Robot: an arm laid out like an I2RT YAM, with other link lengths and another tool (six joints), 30 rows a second.
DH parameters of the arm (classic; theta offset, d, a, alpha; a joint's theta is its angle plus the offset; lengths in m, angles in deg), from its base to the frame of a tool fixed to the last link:
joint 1: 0 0.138 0.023 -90
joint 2: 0 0 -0.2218 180
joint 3: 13.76 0 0.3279 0
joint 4: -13.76 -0.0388 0.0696 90
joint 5: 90 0.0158 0 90
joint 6: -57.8 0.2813 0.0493 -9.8
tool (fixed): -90 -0.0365 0 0
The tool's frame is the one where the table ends.
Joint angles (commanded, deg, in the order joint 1, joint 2, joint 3, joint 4, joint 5, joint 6), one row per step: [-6.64 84.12 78.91 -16.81 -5.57 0.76]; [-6.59 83.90 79.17 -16.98 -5.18 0.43]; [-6.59 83.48 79.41 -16.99 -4.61 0.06]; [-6.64 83.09 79.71 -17.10 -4.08 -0.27]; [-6.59 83.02 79.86 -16.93 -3.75 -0.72]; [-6.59 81.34 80.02 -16.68 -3.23 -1.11]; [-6.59 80.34 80.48 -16.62 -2.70 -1.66]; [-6.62 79.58 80.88 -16.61 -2.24 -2.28]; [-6.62 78.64 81.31 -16.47 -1.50 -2.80]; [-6.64 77.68 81.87 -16.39 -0.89 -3.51]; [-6.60 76.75 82.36 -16.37 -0.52 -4.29]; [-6.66 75.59 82.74 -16.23 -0.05 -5.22]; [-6.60 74.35 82.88 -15.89 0.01 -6.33]
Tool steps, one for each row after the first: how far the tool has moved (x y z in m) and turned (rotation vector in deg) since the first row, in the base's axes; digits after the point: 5 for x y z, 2 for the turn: [-0.00087 -0.00078 0.00439 -0.49 -0.29 -0.19]; [-0.00232 -0.00278 0.01153 -1.11 -0.90 -0.59]; [-0.00390 -0.00518 0.01847 -1.67 -1.44 -1.02]; [-0.00392 -0.00570 0.02192 -2.25 -1.80 -1.12]; [-0.00993 -0.00695 0.04275 -3.02 -3.84 -1.51]; [-0.01414 -0.00831 0.05871 -3.86 -5.30 -1.86]; [-0.01772 -0.00971 0.07121 -4.71 -6.41 -2.16]; [-0.02249 -0.01193 0.08652 -5.58 -7.84 -2.76]; [-0.02786 -0.01358 0.10310 -6.58 -9.35 -3.22]; [-0.03324 -0.01349 0.11817 -7.56 -10.71 -3.38]; [-0.04017 -0.01458 0.13493 -8.73 -12.28 -3.74]; [-0.04709 -0.01250 0.15083 -9.96 -13.92 -3.56]
